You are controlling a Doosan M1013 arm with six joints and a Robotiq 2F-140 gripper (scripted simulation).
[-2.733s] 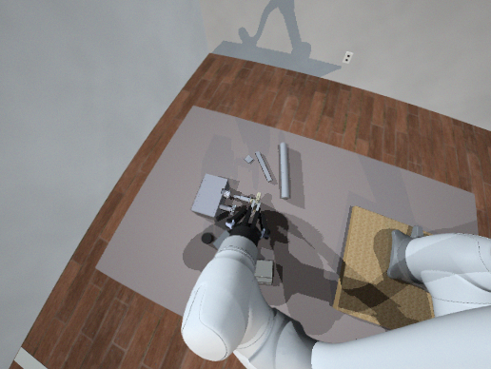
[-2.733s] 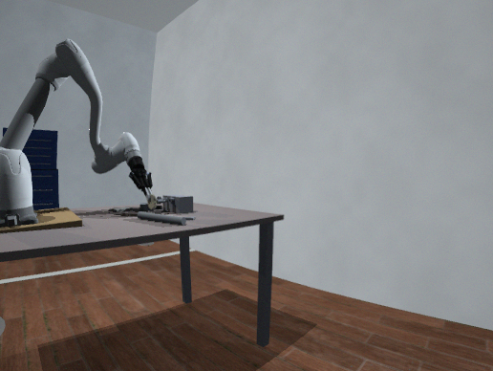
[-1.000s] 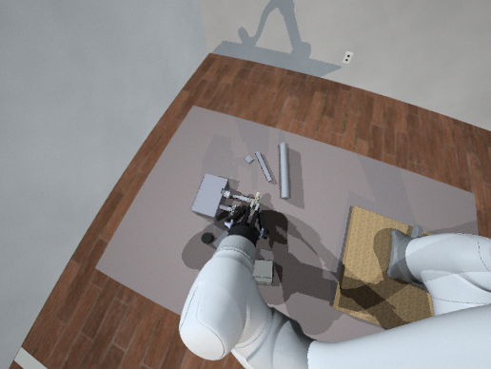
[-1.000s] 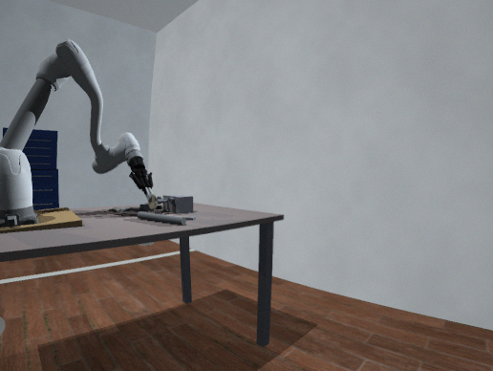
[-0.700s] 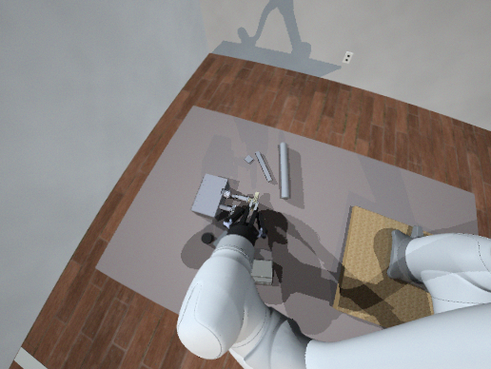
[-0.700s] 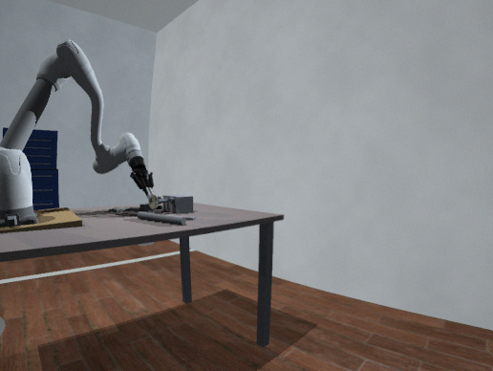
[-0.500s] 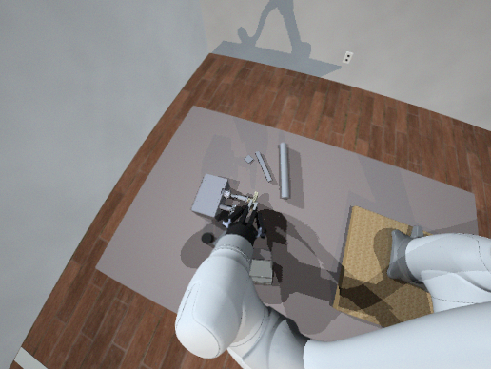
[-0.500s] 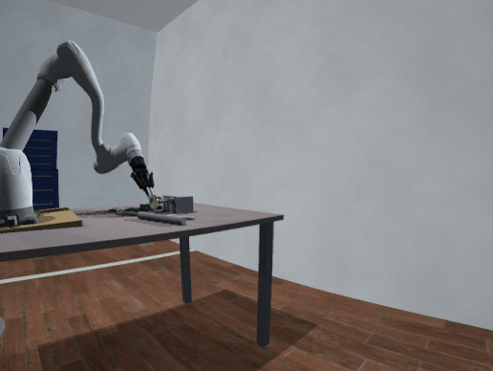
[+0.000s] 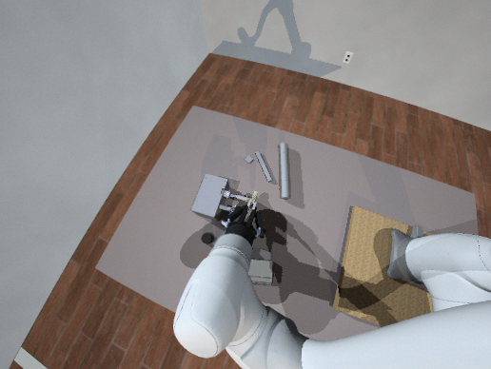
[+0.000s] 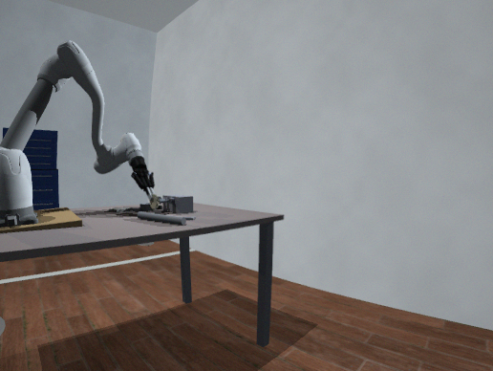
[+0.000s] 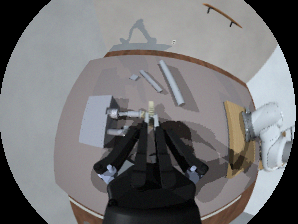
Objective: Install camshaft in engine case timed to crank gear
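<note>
My gripper is now 100 mm to the right of the short pin, 90 mm above it and 30 mm past it. From my hand the other things lie so: pale plate (180 mm to the left, 100 mm behind, 90 mm below); then black disc (150 mm to the left, 120 mm ahead, 90 mm below); then square block (140 mm to the left, 80 mm below, 40 mm ahead).
</note>
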